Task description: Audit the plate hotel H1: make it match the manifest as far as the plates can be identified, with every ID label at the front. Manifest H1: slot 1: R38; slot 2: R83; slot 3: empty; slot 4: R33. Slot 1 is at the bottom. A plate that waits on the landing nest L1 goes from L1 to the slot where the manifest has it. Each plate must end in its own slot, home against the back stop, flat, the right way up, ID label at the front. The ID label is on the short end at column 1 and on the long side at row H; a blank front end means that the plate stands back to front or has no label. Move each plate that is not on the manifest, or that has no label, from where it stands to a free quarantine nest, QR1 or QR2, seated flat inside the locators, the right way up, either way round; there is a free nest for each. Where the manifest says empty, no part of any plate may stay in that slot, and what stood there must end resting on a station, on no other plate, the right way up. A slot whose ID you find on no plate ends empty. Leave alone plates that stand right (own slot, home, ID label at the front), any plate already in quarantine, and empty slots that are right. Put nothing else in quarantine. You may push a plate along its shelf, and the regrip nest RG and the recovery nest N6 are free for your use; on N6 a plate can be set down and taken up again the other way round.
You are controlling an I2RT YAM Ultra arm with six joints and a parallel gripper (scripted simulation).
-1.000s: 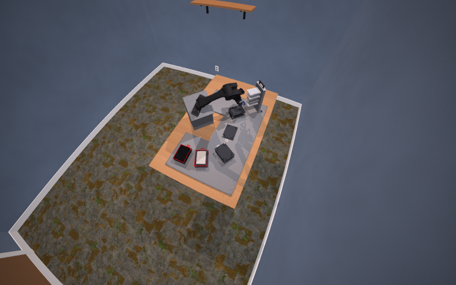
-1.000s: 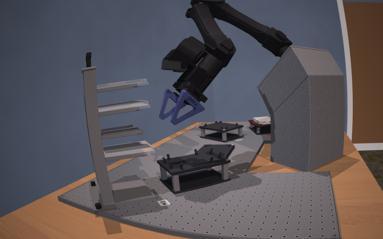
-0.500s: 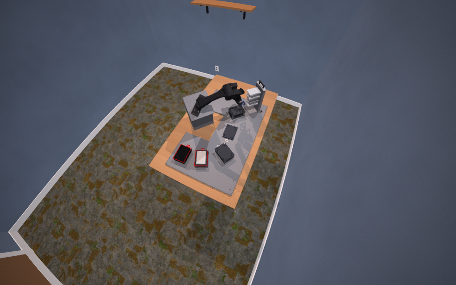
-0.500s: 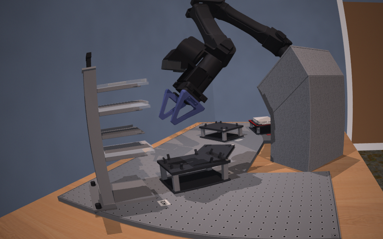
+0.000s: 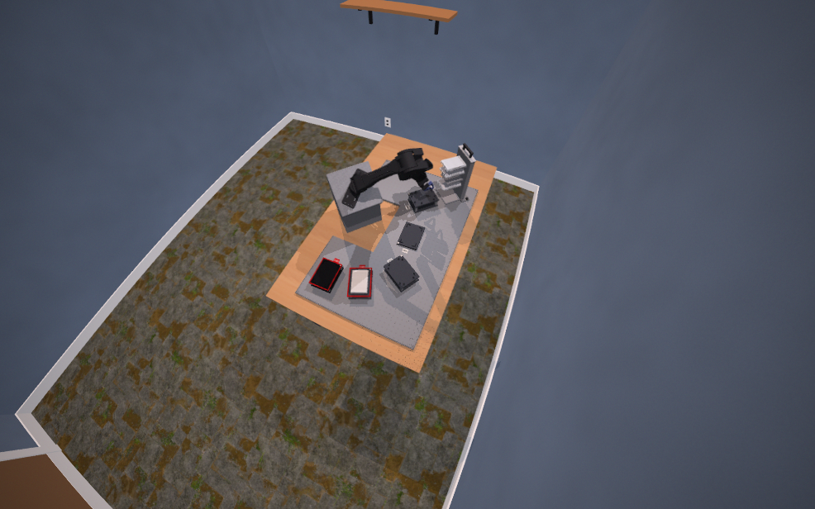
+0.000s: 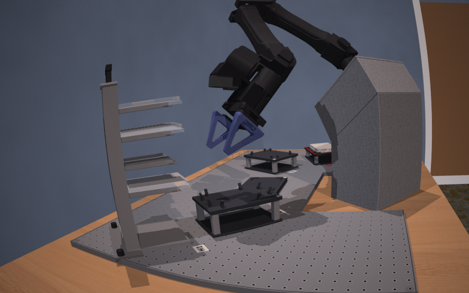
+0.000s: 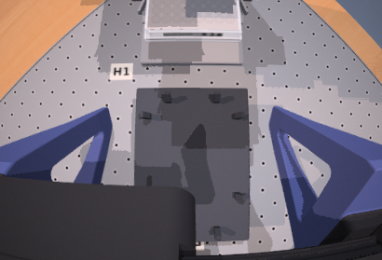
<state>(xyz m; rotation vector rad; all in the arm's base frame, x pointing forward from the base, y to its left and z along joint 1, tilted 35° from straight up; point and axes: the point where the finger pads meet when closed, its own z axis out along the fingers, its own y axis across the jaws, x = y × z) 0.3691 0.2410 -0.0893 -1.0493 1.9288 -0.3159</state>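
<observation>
Right now the regrip nest RG is 20 mm behind my hand, 20 mm to the right of it and 120 mm below it. From my hand the other things lie so: plate hotel H1: 180 mm ahead, 130 mm to the left, 10 mm below; flat nest N6: 40 mm behind, 290 mm to the right, 170 mm below; H1 tag: 20 mm ahead, 130 mm to the left, 170 mm below.
</observation>
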